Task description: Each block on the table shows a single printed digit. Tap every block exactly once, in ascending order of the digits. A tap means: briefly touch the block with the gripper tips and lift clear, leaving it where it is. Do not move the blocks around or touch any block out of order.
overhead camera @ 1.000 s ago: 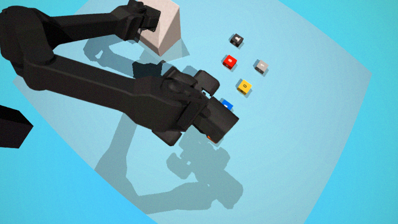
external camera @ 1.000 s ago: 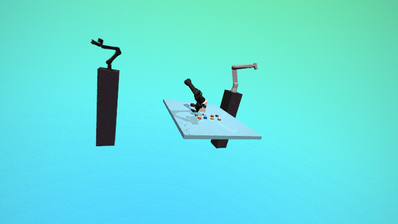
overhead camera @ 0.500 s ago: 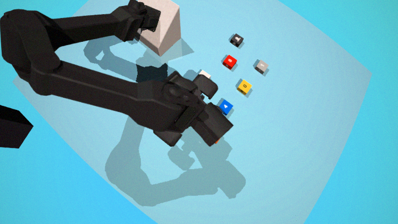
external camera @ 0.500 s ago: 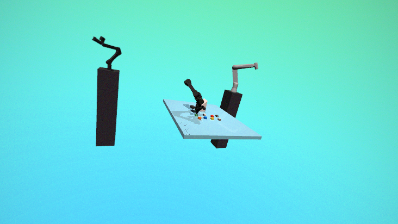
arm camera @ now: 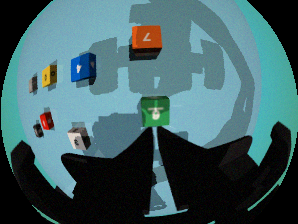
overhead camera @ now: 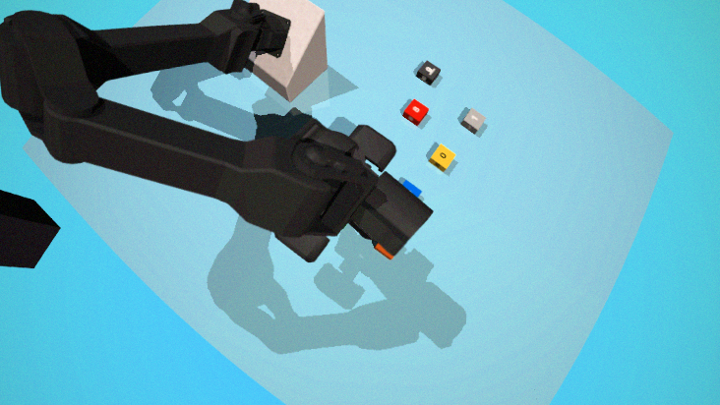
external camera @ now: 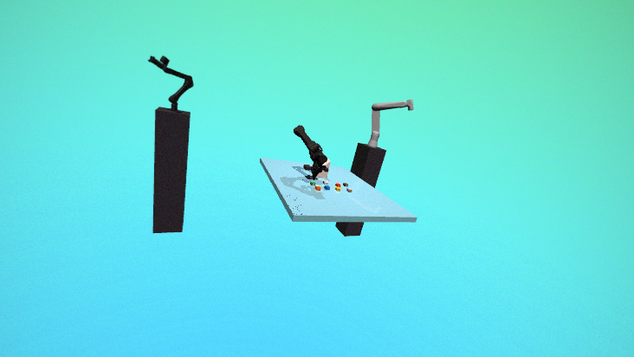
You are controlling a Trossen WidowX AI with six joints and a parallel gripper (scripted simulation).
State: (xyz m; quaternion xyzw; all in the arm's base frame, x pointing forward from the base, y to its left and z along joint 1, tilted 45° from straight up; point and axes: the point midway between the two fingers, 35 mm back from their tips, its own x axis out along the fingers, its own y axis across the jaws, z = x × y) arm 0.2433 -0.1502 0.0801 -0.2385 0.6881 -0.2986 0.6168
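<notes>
Now: gripper tip 10 mm short of the green block and 30 mm above it. Also, from my gripper tip: orange block: 100 mm ahead, 30 mm below; white block: 30 mm behind, 120 mm to the left, 30 mm below; blue block: 80 mm ahead, 80 mm to the left, 30 mm below.
</notes>
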